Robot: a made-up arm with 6 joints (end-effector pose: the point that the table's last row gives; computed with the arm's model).
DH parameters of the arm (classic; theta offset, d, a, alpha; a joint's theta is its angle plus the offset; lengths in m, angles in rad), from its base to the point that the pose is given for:
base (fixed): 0.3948 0 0.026 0
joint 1: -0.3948 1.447 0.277 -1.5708
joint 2: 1.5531 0 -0.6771 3.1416
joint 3: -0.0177 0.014 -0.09 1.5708
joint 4: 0 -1.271 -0.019 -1.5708
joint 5: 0 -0.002 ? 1.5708
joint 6: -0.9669 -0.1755 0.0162 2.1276
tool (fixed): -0.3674 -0.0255 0 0
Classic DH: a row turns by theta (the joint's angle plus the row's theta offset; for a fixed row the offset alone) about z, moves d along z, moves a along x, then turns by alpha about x.
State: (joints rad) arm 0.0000 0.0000 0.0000 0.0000 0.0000 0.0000
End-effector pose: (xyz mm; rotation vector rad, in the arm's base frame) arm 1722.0 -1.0 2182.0 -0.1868 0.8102 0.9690
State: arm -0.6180 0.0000 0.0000 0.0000 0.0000 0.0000
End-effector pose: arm 1401.6 -982.8 2182.0 0.0660 0.7997 0.3859
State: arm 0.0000 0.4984 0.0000 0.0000 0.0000 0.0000
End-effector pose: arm 1900.5 -1.0 1413.3 0.0606 1.2649 1.0302
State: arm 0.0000 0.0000 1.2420 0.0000 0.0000 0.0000
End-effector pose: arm 696.9 -1.0 3499.0 -0.6979 -0.3336 0.6624
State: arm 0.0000 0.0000 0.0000 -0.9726 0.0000 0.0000
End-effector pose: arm 1722.0 24.2 2198.5 0.6515 0.2686 1.2596
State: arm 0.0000 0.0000 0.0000 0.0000 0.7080 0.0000
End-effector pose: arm 1716.3 -1.0 2299.6 -0.4964 0.1588 0.8198
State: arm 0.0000 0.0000 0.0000 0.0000 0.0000 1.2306
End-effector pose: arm 1722.0 -27.1 2199.0 -1.2368 1.3181 0.3494
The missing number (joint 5, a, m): 0.024
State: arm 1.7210 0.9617 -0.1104 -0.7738 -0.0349 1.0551
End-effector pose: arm -198.0 1554.8 614.4 1.7144 -1.6201 -1.8964
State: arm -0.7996 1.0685 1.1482 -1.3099 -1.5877 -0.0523
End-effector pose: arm 1558.5 -1390.1 1937.8 1.3040 0.6314 1.8207
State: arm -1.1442 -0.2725 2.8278 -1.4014 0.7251 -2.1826
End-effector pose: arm -639.0 1156.8 2020.1 0.6919 -0.4655 -2.2976
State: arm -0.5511 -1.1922 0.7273 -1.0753 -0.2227 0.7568
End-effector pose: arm -714.5 500.7 3003.7 -1.1805 -0.5745 0.3422
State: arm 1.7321 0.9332 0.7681 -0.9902 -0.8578 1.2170
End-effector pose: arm -398.5 2116.2 1639.2 1.4092 -0.6272 -2.1338
